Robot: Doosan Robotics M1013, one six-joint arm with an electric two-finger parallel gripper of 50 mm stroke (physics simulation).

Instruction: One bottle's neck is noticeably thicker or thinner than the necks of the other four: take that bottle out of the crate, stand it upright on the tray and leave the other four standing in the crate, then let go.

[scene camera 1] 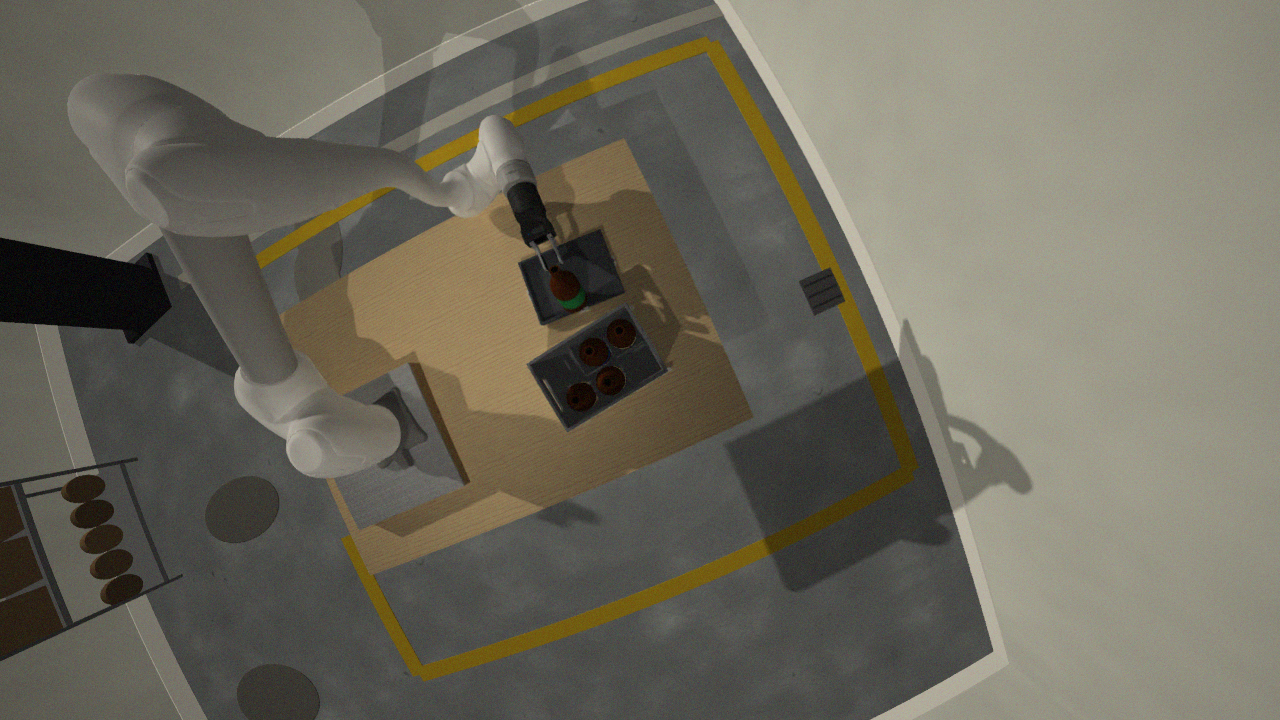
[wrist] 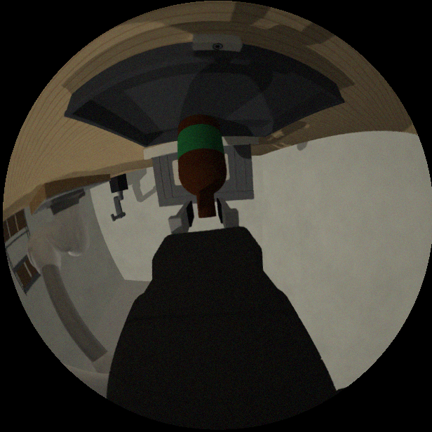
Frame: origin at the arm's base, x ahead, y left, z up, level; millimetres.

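Where they show: gripper, between the fingertips: [scene camera 1: 553, 266]; arm's base, origin of its link: [scene camera 1: 389, 427].
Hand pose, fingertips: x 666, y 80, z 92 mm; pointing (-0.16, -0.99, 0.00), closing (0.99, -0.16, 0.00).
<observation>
Each offset is from my fingertips to the centre of the thing. "pt": to the spot under its first point. Level surfaces: height alone.
A brown bottle with a green band @(dx -6, dy -41, dz -54 mm) [scene camera 1: 565, 286] [wrist: 202, 170] is at the dark tray @(pt dx +116, dy -4, dz -139 mm) [scene camera 1: 601, 259] [wrist: 150, 90]. In the scene view it leans, with its neck toward the gripper and its base by the tray edge nearest the crate. Whether its base rests flat is hard to tell. My gripper [scene camera 1: 551, 265] [wrist: 204, 207] is open, with the bottle's neck between its fingers and a gap on each side in the wrist view. The crate @(dx -39, dy -267, dz -57 mm) [scene camera 1: 556, 371] holds four brown bottles, among them one @(dx +51, dy -223, dz -59 mm) [scene camera 1: 621, 333] at the far right corner and one @(dx -123, dy -305, dz -59 mm) [scene camera 1: 580, 396] at the near left.
The crate stands close beside the tray on the wooden table @(dz -144 mm) [scene camera 1: 411, 313]. A grey plate [scene camera 1: 375, 497] under the arm's base lies at the left of the table. A rack with brown round items [scene camera 1: 100, 539] stands off the table at the far left.
</observation>
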